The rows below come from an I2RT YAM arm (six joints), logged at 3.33 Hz.
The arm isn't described. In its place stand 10 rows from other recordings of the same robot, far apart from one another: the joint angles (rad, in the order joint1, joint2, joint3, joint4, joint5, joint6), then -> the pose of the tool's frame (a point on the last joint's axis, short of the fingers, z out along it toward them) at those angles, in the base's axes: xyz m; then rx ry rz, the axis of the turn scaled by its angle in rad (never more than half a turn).
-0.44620 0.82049 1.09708 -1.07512 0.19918 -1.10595 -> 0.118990, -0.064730, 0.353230, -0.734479, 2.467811, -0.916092
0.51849 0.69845 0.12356 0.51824 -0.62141 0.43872 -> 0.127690, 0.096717, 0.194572, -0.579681, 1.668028, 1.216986
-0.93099 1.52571 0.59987 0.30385 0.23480 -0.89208 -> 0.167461, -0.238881, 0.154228, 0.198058, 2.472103, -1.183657
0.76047 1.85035 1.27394 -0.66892 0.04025 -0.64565 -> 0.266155, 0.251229, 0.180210, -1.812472, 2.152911, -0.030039
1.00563 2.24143 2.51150 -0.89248 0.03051 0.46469 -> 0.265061, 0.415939, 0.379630, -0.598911, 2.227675, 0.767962
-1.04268 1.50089 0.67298 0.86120 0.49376 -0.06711 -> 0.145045, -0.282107, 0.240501, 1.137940, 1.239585, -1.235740
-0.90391 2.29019 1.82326 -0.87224 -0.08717 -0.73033 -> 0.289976, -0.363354, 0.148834, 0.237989, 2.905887, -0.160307
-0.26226 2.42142 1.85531 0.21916 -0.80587 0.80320 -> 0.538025, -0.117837, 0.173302, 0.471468, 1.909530, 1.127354
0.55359 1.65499 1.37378 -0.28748 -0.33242 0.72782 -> 0.321334, 0.212260, 0.308245, -0.010421, 2.313776, 1.064176
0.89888 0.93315 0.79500 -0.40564 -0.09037 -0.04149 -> 0.126609, 0.164343, 0.294685, -1.032964, 1.910399, 0.598254
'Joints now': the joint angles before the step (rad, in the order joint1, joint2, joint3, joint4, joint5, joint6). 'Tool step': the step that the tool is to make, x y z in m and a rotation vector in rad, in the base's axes. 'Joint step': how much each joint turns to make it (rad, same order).
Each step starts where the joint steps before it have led.
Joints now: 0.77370, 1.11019, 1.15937, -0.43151, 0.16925, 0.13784
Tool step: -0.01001, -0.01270, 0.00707, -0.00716, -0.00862, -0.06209
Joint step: 0.00033, -0.04842, 0.00587, -0.05576, 0.06206, 0.01325
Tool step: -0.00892, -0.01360, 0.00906, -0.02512, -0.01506, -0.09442
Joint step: -0.00073, -0.03855, 0.02439, -0.07234, 0.09750, 0.00949
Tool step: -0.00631, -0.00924, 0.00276, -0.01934, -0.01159, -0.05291
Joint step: -0.00171, -0.03056, 0.00115, -0.03671, 0.05570, -0.00054
